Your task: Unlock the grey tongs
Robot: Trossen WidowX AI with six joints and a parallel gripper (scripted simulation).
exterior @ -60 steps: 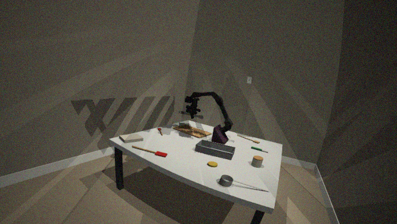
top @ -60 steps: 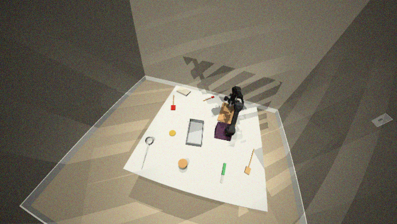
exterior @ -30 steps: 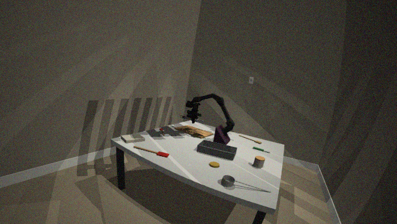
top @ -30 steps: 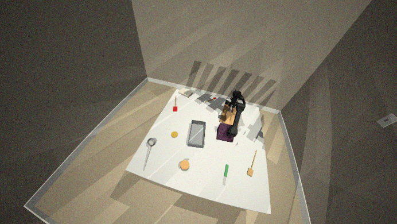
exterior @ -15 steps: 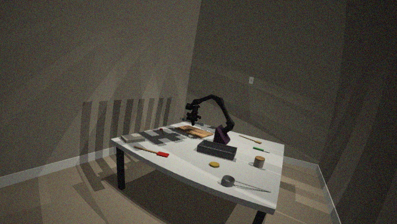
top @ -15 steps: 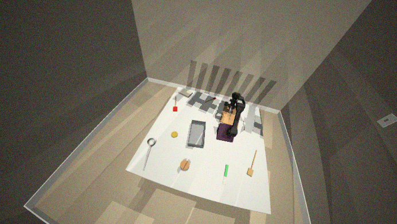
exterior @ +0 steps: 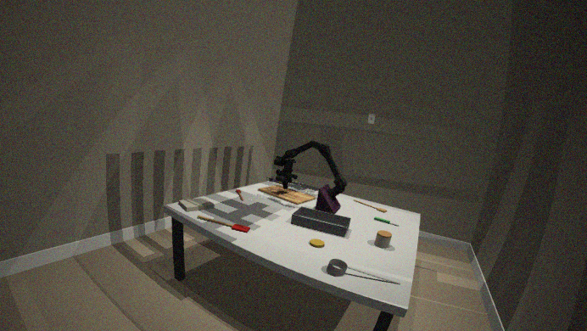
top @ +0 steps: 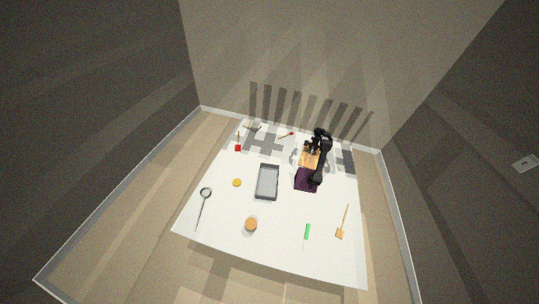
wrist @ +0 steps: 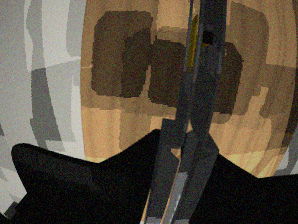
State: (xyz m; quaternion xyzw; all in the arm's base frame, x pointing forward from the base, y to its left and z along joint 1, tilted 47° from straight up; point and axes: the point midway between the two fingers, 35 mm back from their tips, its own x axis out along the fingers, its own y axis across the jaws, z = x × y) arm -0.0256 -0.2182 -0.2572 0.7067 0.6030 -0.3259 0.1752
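The wooden board is 40 mm below my gripper tip and 40 mm behind it. From my gripper tip the other things lie so: grey block (630 mm ahead, 290 mm to the right, 40 mm below); then red-tipped stick (240 mm to the right, 230 mm ahead, 50 mm below); then roasting tin (380 mm to the left, 370 mm ahead, 20 mm below).
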